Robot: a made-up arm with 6 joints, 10 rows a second.
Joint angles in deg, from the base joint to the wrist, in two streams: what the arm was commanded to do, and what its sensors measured. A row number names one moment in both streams.
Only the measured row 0 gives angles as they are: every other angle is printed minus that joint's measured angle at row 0.
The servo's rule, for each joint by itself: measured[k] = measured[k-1] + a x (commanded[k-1-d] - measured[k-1]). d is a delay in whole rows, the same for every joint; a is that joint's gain. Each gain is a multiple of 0.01, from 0.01 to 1. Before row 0 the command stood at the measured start. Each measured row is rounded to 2 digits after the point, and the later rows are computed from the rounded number. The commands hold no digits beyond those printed.
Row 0, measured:
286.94, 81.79, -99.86, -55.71, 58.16, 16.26
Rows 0 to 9, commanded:
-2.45, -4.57, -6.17, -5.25, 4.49, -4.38
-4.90, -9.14, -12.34, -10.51, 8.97, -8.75
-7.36, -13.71, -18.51, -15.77, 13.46, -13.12
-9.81, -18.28, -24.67, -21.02, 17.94, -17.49
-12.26, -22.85, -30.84, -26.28, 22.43, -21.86
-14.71, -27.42, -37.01, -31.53, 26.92, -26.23
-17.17, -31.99, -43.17, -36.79, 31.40, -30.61
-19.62, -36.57, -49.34, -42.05, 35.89, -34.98
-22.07, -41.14, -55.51, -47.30, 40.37, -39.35
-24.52, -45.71, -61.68, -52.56, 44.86, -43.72
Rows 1 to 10, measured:
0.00, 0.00, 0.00, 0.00, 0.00, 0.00
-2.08, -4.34, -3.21, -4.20, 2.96, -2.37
-4.48, -8.90, -7.96, -9.25, 6.93, -5.82
-6.93, -13.47, -13.45, -14.47, 11.24, -9.76
-9.38, -18.04, -19.28, -19.71, 15.66, -13.93
-11.83, -22.61, -25.29, -24.97, 20.13, -18.21
-14.28, -27.18, -31.38, -30.22, 24.61, -22.54
-16.74, -31.75, -37.51, -35.48, 29.09, -26.90
-19.19, -36.33, -43.66, -40.74, 33.58, -31.26
-21.64, -40.90, -49.82, -45.99, 38.06, -35.63
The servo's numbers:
d 1
a 0.85 0.95 0.52 0.80 0.66 0.54

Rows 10 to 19, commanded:
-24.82, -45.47, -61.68, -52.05, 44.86, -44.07
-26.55, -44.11, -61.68, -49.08, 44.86, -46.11
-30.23, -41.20, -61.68, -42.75, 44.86, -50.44
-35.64, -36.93, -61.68, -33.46, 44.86, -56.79
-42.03, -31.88, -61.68, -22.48, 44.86, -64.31
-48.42, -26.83, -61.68, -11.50, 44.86, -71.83
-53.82, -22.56, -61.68, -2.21, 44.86, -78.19
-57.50, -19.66, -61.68, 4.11, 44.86, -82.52
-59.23, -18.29, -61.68, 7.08, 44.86, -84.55
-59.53, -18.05, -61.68, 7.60, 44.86, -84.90
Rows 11 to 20, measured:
-24.09, -45.47, -55.99, -51.25, 42.55, -40.00
-24.71, -45.47, -58.95, -51.89, 44.07, -42.20
-26.27, -44.18, -60.37, -49.64, 44.59, -44.31
-29.64, -41.35, -61.05, -44.13, 44.77, -47.62
-34.74, -37.15, -61.38, -35.59, 44.83, -52.57
-40.94, -32.14, -61.54, -25.10, 44.85, -58.91
-47.30, -27.10, -61.61, -14.22, 44.86, -65.89
-52.84, -22.79, -61.65, -4.61, 44.86, -72.53
-56.80, -19.82, -61.67, 2.37, 44.86, -77.92
-58.87, -18.37, -61.68, 6.14, 44.86, -81.50

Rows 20 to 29, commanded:
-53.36, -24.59, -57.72, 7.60, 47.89, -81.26
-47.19, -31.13, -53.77, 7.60, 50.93, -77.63
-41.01, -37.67, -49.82, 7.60, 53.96, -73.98
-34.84, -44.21, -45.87, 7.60, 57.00, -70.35
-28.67, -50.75, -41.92, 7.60, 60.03, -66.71
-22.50, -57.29, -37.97, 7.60, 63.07, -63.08
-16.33, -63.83, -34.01, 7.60, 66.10, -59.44
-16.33, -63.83, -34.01, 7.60, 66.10, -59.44
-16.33, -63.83, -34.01, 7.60, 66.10, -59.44
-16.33, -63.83, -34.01, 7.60, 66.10, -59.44
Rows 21 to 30, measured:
-59.43, -18.07, -61.68, 7.31, 44.86, -83.34
-54.27, -24.26, -59.62, 7.54, 46.86, -82.22
-48.25, -30.79, -56.58, 7.59, 49.55, -79.74
-42.10, -37.33, -53.06, 7.60, 52.46, -76.63
-35.93, -43.87, -49.32, 7.60, 55.46, -73.24
-29.76, -50.41, -45.47, 7.60, 58.48, -69.71
-23.59, -56.95, -41.57, 7.60, 61.51, -66.13
-17.42, -63.49, -37.64, 7.60, 64.54, -62.52
-16.49, -63.81, -35.75, 7.60, 65.57, -60.86
-16.35, -63.83, -34.85, 7.60, 65.92, -60.09

